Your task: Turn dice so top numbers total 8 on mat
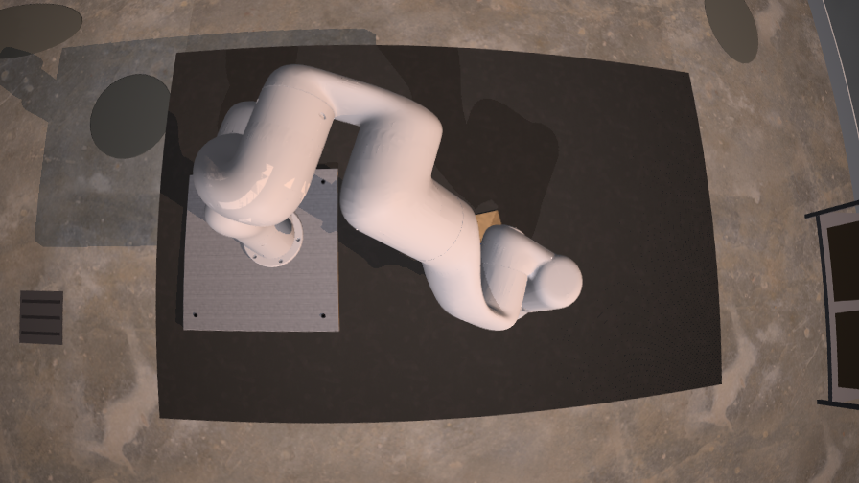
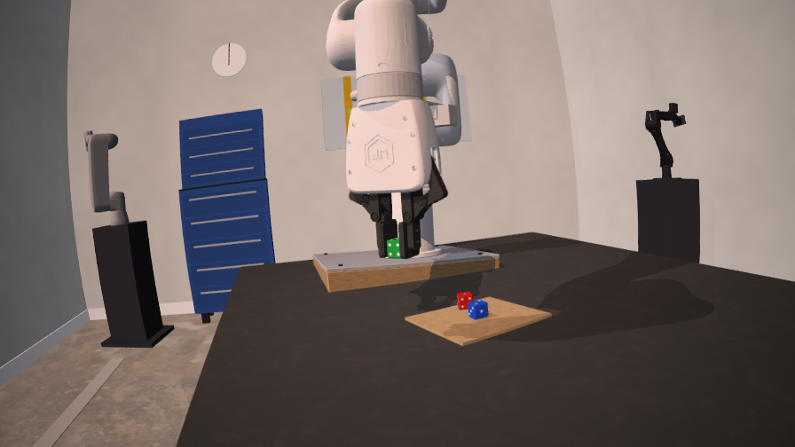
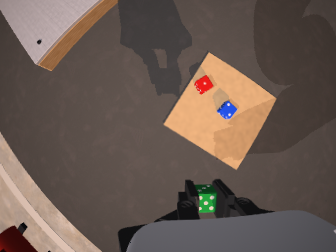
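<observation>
The blue die lies 40 mm behind my hand, 100 mm to the left of it and 110 mm below it. From my hand the other things lie so: tan mat 40 mm behind, 100 mm to the left, 120 mm below; green die 10 mm below; red die 90 mm behind, 90 mm to the left, 110 mm below.
</observation>
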